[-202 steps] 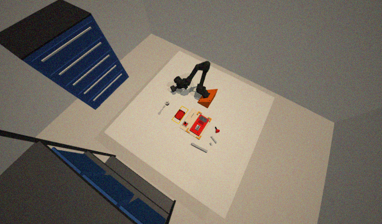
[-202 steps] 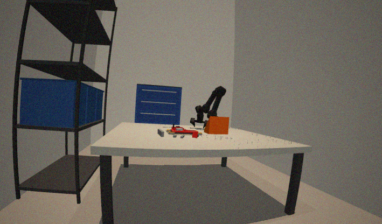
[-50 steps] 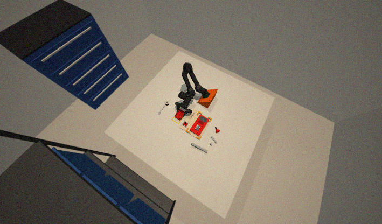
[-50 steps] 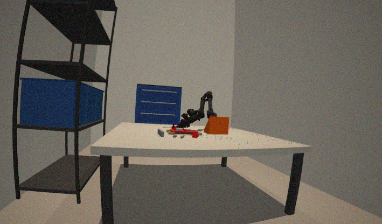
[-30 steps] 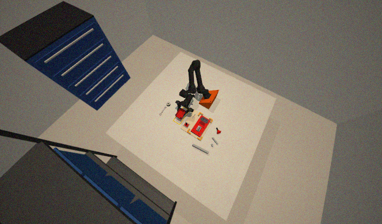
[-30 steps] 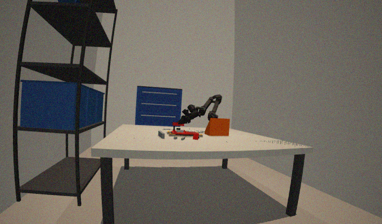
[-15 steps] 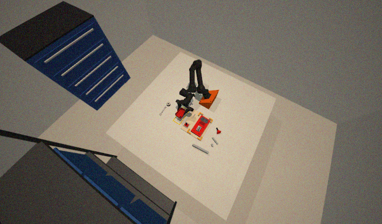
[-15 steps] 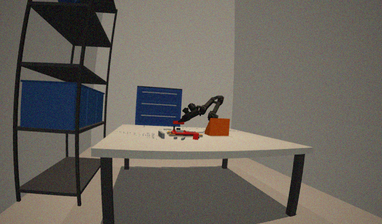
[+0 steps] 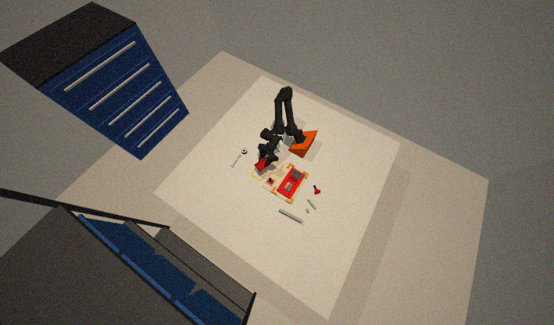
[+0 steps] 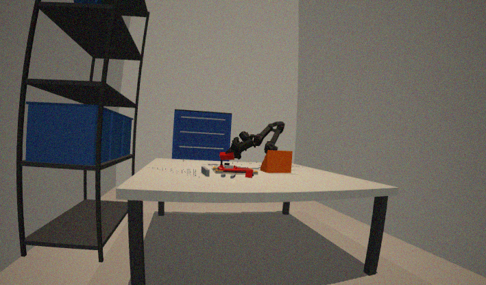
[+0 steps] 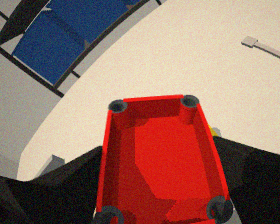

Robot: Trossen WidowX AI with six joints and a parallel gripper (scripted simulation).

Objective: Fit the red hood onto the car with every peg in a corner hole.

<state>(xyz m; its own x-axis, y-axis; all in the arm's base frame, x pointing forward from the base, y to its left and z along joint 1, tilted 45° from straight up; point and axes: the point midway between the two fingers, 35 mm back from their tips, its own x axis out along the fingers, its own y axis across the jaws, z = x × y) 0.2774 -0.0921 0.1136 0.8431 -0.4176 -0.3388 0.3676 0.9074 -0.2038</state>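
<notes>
Now: gripper tip 10 mm to the right of the red hood and 10 mm above it. From my gripper tip the other things lie so: grey engine block (30 mm ahead, 230 mm to the left, 60 mm below); wrench-like tool (30 mm ahead, 200 mm to the right, 80 mm below).
</notes>
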